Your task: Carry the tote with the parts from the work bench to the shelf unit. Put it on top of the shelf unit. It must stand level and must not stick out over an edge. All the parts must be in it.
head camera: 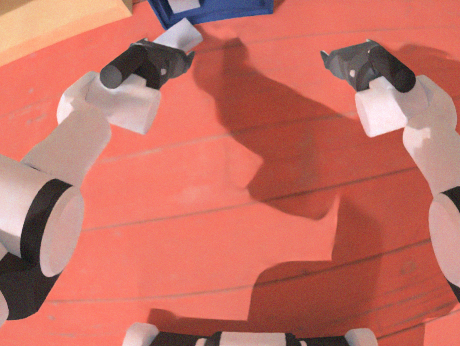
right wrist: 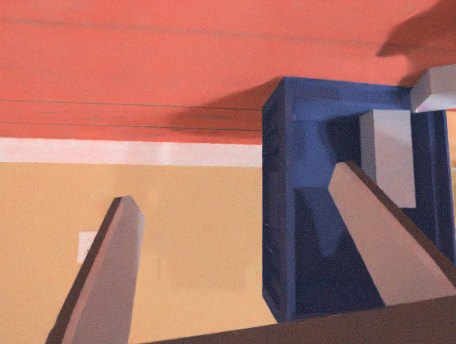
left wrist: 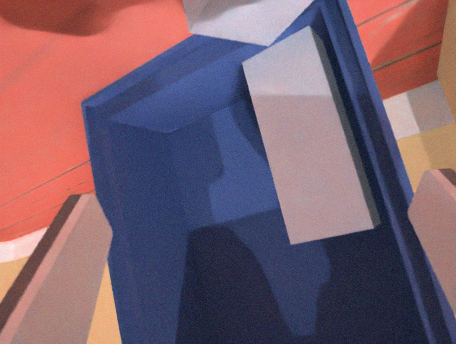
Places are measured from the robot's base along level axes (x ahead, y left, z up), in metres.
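Pixels of known places: left gripper, between the fingertips: point(head camera: 168, 48) point(left wrist: 257, 202); right gripper, between the fingertips: point(head camera: 346, 48) point(right wrist: 234, 191).
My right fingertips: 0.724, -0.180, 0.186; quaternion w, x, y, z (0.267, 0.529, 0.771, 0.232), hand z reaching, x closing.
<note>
Behind a point stands the place of what it marks, as x, y, z.
The blue tote point(head camera: 225, 19) {0.889, 0.091, 0.006} point(left wrist: 150, 165) {0.982, -0.006, 0.081} point(right wrist: 277, 175) {0.949, -0.030, 0.159} is on the red floor, tipped on its side with its open side facing the robot. One pale grey block point(head camera: 184, 5) {0.910, 0.196, 0.056} point(left wrist: 310, 150) {0.909, 0.199, 0.136} point(right wrist: 392, 150) {0.911, 0.191, 0.107} is inside it. Another pale grey block point(head camera: 186, 34) {0.820, 0.185, 0.045} point(left wrist: 240, 20) {0.829, 0.183, 0.045} point(right wrist: 440, 90) {0.812, 0.154, 0.041} lies on the floor outside, by the tote's open side. My left gripper point(head camera: 169, 48) {0.719, 0.189, 0.181} point(left wrist: 257, 202) {0.719, 0.189, 0.181} is open and empty, above the floor near the loose block in the head view. My right gripper point(head camera: 347, 47) {0.724, -0.180, 0.186} point(right wrist: 234, 191) {0.724, -0.180, 0.186} is open and empty, farther right. The work bench does not show.
Part of the wooden shelf unit point(head camera: 55, 30) {0.882, 0.594, 0.069} shows at the top left of the head view, left of the tote. A white baseboard point(right wrist: 130, 152) {1.501, -0.348, 0.045} and a tan wall point(right wrist: 200, 240) {1.457, -0.077, 0.378} with an outlet point(right wrist: 85, 246) {1.541, -0.491, 0.399} show in the right wrist view.
</note>
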